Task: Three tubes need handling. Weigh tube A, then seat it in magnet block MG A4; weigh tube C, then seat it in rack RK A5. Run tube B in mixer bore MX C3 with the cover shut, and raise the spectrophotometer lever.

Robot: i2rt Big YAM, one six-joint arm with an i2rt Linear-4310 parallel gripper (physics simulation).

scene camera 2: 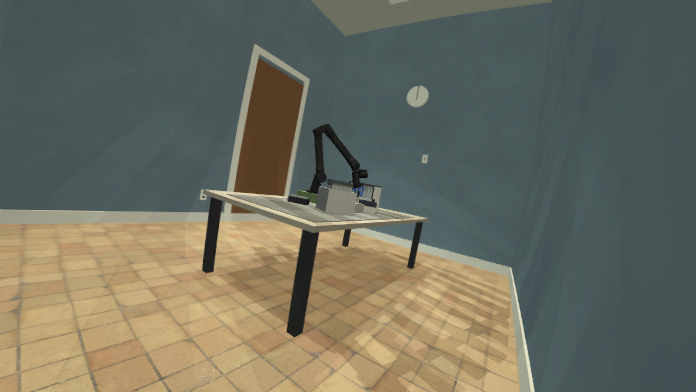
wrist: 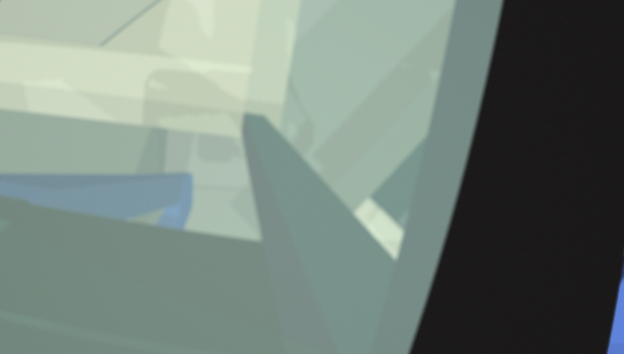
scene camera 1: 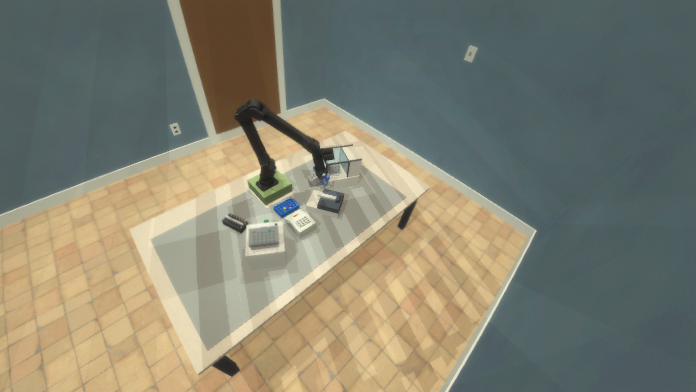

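Seen in the pictures: gripper, fingertip midpoint: (scene camera 2: 357,196) (scene camera 1: 323,182); arm's base at its link origin: (scene camera 2: 314,193) (scene camera 1: 267,183).
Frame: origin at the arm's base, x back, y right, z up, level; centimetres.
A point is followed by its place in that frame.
My gripper (scene camera 1: 321,178) @[y -25.9, x -23.7, z 2.8 cm] (scene camera 2: 359,192) @[y -25.9, x -23.7, z 2.8 cm] is open and empty, low beside the glass-walled balance (scene camera 1: 354,167) @[y -46.3, x -30.9, z 8.7 cm]. In the wrist view, one blue finger (wrist: 100,197) shows through pale tinted glass and dark shapes cover the right side. A blue rack (scene camera 1: 286,207) @[y 3.2, x -22.8, z -1.2 cm] with small yellow and purple spots lies in front of the arm base. A black block (scene camera 1: 235,223) @[y 29.6, x -12.2, z -3.0 cm] (scene camera 2: 298,200) @[y 31.7, x -12.8, z -4.6 cm], probably the magnet block, lies at the left. A white box (scene camera 1: 265,249) @[y 29.3, x -43.0, z 7.0 cm] (scene camera 2: 336,201) @[y 33.5, x -42.9, z 0.3 cm] with a grey well grid on top looks like the mixer. Tube letters, slot labels and the spectrophotometer lever's state cannot be read.
A white device with a keypad (scene camera 1: 301,222) @[y 3.1, x -37.2, z -0.6 cm] stands beside the blue rack. A white device with a dark block (scene camera 1: 331,201) @[y -19.2, x -38.1, z 1.4 cm] stands just in front of the gripper. The arm stands on a green base (scene camera 1: 272,189) @[y 0.5, x -6.2, z 0.0 cm] at the rear edge of the table (scene camera 1: 172,300) @[y 72.7, x -29.1, z -6.9 cm] (scene camera 2: 265,213) @[y 77.0, x -35.0, z -8.3 cm].
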